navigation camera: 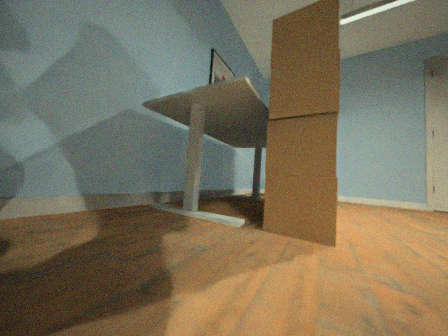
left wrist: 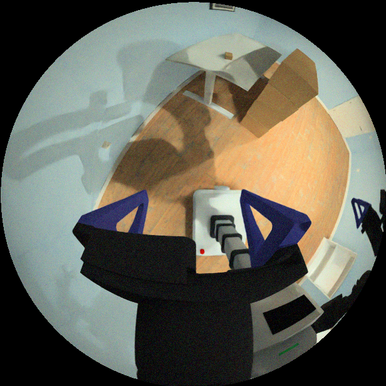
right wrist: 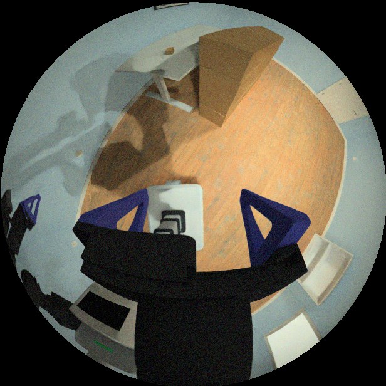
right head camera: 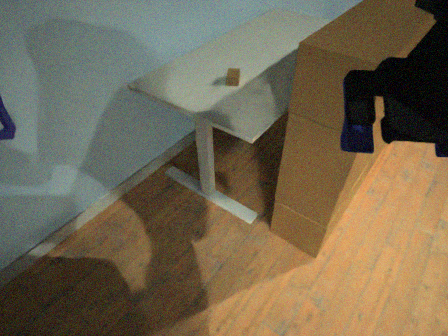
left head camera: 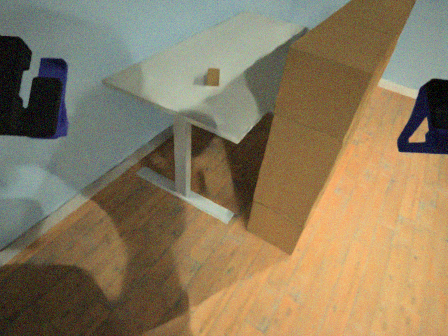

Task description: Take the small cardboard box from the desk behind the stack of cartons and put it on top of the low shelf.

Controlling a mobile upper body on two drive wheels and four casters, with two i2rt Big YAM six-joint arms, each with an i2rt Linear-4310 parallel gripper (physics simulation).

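Places are measured from the left arm's base along level axes (x ahead, y right, z down), in millimetres.
Pixels of known places: left gripper, between the fingertips: (left head camera: 14, 127); right gripper, between the fingertips: (right head camera: 389, 147) (left head camera: 437, 149).
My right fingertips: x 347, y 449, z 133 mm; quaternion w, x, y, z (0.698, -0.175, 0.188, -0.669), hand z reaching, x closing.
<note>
For each thing: its top centre in the pictures, then the offset to it from my right fingertips. "pt": a spot on its surface instead.
- small cardboard box, centre of its top: (left head camera: 213, 72) (right head camera: 233, 72) dy -178, dx +1173, dz +507 mm
- desk's leg, a spot on its surface: (left head camera: 182, 155) (right head camera: 204, 155) (navigation camera: 193, 156) pt dy -329, dx +1006, dz +919 mm
The small cardboard box (left head camera: 213, 77) (right head camera: 233, 77) (left wrist: 228, 56) (right wrist: 170, 50) sits on the white desk (left head camera: 165, 75) (right head camera: 185, 70) (left wrist: 200, 56) (right wrist: 145, 57) (navigation camera: 225, 105). The tall stack of cartons (left head camera: 315, 110) (right head camera: 320, 100) (left wrist: 282, 90) (right wrist: 227, 65) (navigation camera: 302, 125) stands on the floor along the desk's right side. My left gripper (left wrist: 193, 194) is open and empty, well short of the desk. My right gripper (right wrist: 193, 193) is open and empty, also away from the desk and the cartons. Parts of both grippers show at the edges of the head views. The low shelf does not show in the current views.
A blue wall runs along the desk's far left side. The desk's leg (left head camera: 182, 155) (right head camera: 205, 155) (navigation camera: 194, 160) and long foot stand on the wooden floor. A framed picture (navigation camera: 220, 70) hangs beyond the desk. A white door (navigation camera: 437, 135) is at the far right. My white base (left wrist: 205, 205) (right wrist: 192, 210) shows below the grippers.
</note>
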